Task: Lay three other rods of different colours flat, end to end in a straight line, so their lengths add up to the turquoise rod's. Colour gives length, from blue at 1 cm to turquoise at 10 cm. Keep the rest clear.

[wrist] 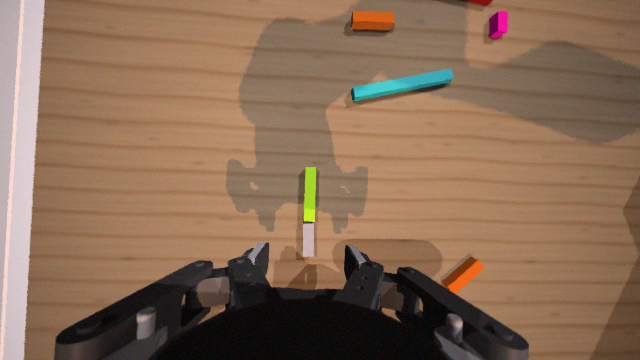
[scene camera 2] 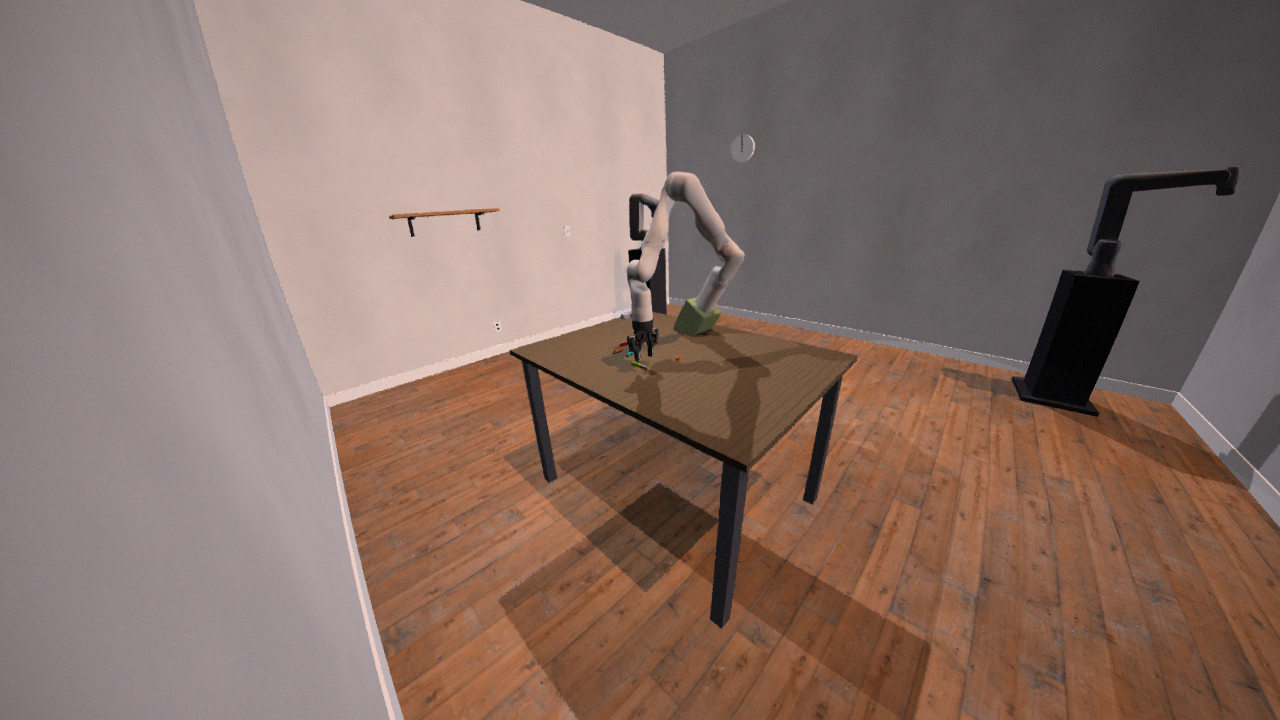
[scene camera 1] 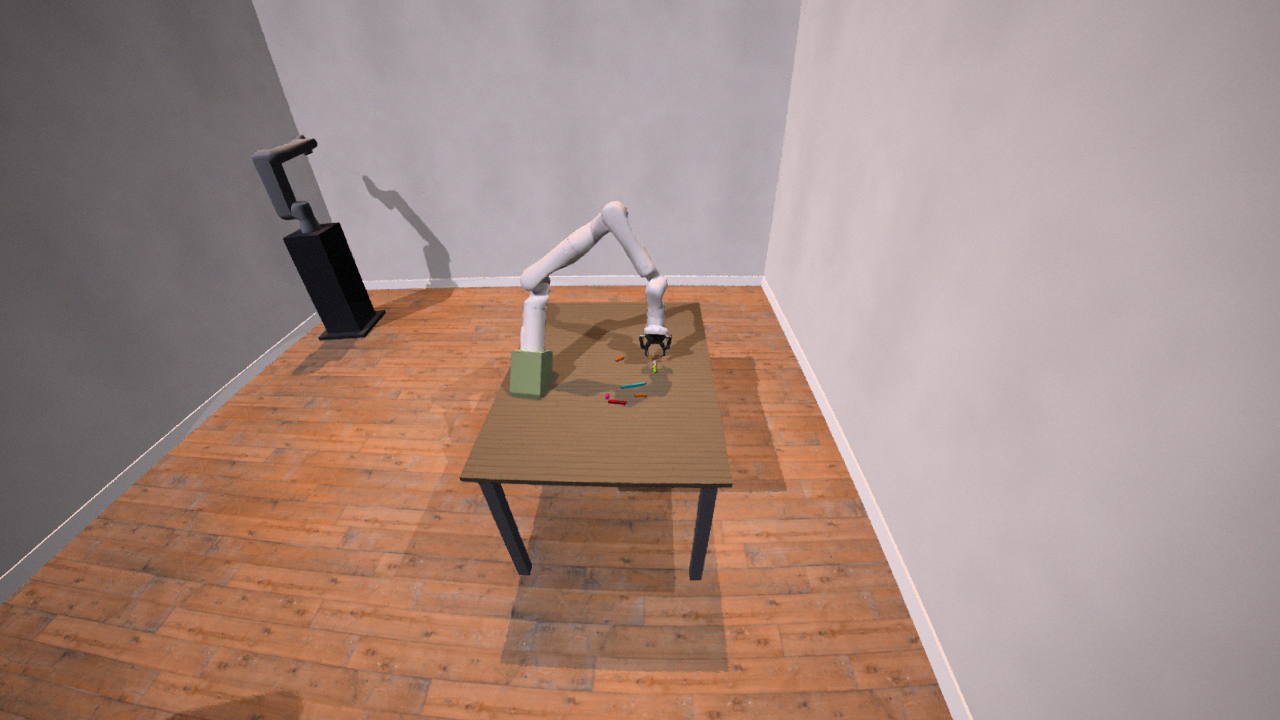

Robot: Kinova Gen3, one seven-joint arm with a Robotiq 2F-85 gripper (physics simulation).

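Places are measured from the arm's base along level axes (x ahead, y left, z up), in centimetres.
Where they show: gripper, fingertip midpoint: [wrist: 307,256] [scene camera 2: 644,358] [scene camera 1: 654,356]; arm's base at its link origin: [scene camera 2: 704,306] [scene camera 1: 532,350].
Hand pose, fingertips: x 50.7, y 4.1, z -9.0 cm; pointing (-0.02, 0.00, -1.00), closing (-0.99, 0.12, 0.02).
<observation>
Each offset is from my fingertips to the centre of the thing. Level surfaces: height alone.
A lime rod @[dy -4.6, dx -0.6, dz -3.6 cm] [scene camera 1: 654,368] [scene camera 2: 639,365] [wrist: 310,195] and a white rod @[dy -0.4, dx -0.2, dz -3.6 cm] [wrist: 308,240] lie flat, end to end in one line, with at most a thin dark seam between them. My gripper [scene camera 1: 655,352] [wrist: 307,256] is open and empty above the table, its fingertips on either side of the white rod's near end in the wrist view. The turquoise rod @[dy -14.7, dx -10.3, dz -3.6 cm] [scene camera 1: 632,385] [wrist: 402,85] lies slanted, apart from them. One orange rod @[dy -21.1, dx -7.8, dz -3.6 cm] [scene camera 1: 640,394] [wrist: 372,21] lies beyond it. Another orange rod @[dy +4.5, dx -15.1, dz -3.6 cm] [scene camera 1: 619,358] [scene camera 2: 677,357] [wrist: 463,274] lies at the lower right in the wrist view.
A magenta rod @[dy -20.6, dx -21.0, dz -3.6 cm] [scene camera 1: 606,395] [wrist: 498,24] and a red rod @[dy -24.3, dx -17.1, dz -3.6 cm] [scene camera 1: 617,402] [wrist: 481,1] lie past the turquoise rod; the red one is cut off in the wrist view. The arm stands on a green block [scene camera 1: 530,373] [scene camera 2: 696,317] at the wooden table's @[dz -4.1 cm] [scene camera 1: 599,447] side.
</observation>
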